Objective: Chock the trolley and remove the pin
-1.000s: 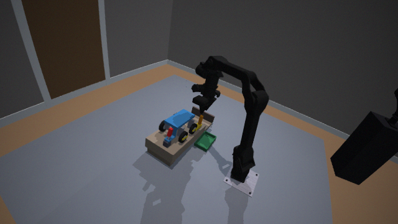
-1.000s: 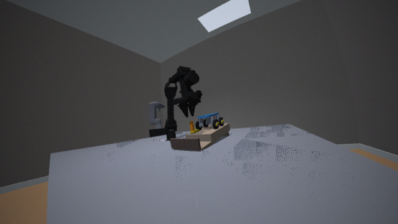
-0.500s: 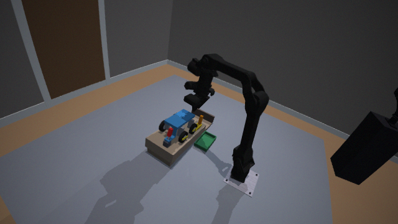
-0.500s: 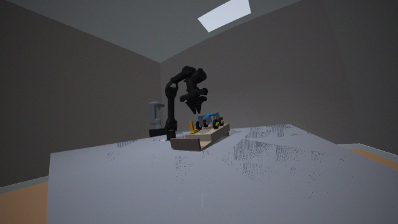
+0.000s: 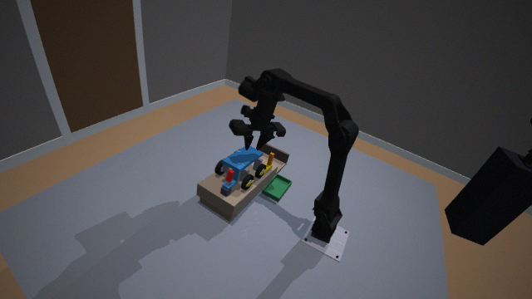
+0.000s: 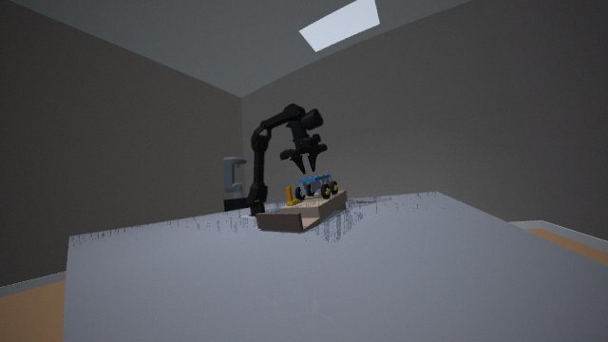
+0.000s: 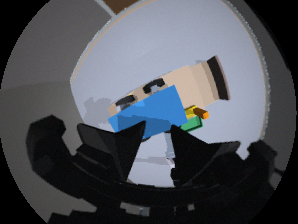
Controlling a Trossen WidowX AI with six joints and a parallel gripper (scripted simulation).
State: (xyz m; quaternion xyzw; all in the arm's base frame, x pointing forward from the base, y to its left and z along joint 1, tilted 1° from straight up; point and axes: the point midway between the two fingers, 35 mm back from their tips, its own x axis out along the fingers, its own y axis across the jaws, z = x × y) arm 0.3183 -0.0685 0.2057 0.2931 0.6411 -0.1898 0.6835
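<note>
The red-headed stop pin is 1 cm ahead of my gripper tip, 14 cm to the left of it and 4 cm below it. From my gripper tip the other things lie so: tan ramp (1 cm ahead, 3 cm to the left, 13 cm below); blue trolley (1 cm ahead, 3 cm to the left, 6 cm below); yellow chock (5 cm behind, 6 cm to the right, 9 cm below).
</note>
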